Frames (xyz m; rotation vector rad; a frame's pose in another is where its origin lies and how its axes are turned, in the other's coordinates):
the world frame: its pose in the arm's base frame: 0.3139 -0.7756 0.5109 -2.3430 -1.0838 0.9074
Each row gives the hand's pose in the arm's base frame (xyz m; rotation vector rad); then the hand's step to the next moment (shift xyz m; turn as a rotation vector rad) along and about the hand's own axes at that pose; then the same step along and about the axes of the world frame.
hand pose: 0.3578 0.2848 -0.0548 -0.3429 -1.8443 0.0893
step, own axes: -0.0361 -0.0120 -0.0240 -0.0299 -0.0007 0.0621
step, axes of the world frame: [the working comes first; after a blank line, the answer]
step, axes of the arm's base frame: 0.0298 -0.0242 -0.0234 -0.0512 -0.0020 -0.0461

0.0047 0.0443 -0.0064 -0.0086 0.0018 0.0684
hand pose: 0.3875 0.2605 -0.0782 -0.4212 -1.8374 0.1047
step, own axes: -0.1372 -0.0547 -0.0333 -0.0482 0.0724 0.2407
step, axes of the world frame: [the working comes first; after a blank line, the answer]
step, axes of the arm's base frame: 0.0525 -0.1019 -0.0989 -0.1978 0.0851 -0.1384

-0.0156 0.1486 0.0245 0.0238 -0.0739 0.2439
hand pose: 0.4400 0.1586 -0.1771 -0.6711 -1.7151 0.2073
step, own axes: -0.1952 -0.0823 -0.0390 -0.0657 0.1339 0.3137
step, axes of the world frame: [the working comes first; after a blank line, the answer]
step, axes of the arm's base frame: 0.0319 -0.1802 -0.1136 -0.2447 0.1417 -0.2017

-0.0811 0.1950 0.0426 0.0697 -0.0959 0.3265
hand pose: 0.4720 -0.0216 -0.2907 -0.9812 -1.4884 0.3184
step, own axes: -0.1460 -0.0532 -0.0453 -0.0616 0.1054 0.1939
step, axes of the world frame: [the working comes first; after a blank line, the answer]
step, axes of the arm's base frame: 0.0029 -0.1530 -0.0528 -0.1453 0.0860 -0.1549

-0.0976 0.1272 0.0222 0.0565 -0.0373 0.2189
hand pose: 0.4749 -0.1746 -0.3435 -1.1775 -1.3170 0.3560
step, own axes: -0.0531 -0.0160 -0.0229 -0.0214 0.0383 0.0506
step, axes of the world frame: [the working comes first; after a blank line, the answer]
step, axes of the arm's base frame: -0.0021 -0.0587 -0.0122 -0.0352 0.0229 -0.0522

-0.0422 0.0424 0.0051 0.0210 -0.0017 0.0636
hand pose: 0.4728 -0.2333 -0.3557 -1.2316 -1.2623 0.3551
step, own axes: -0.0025 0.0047 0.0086 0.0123 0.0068 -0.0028
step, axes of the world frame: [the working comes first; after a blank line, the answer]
step, axes of the arm's base frame: -0.0063 0.0041 -0.0068 0.0094 0.0108 0.0012

0.0028 -0.0018 0.0096 0.0125 -0.0025 -0.0065
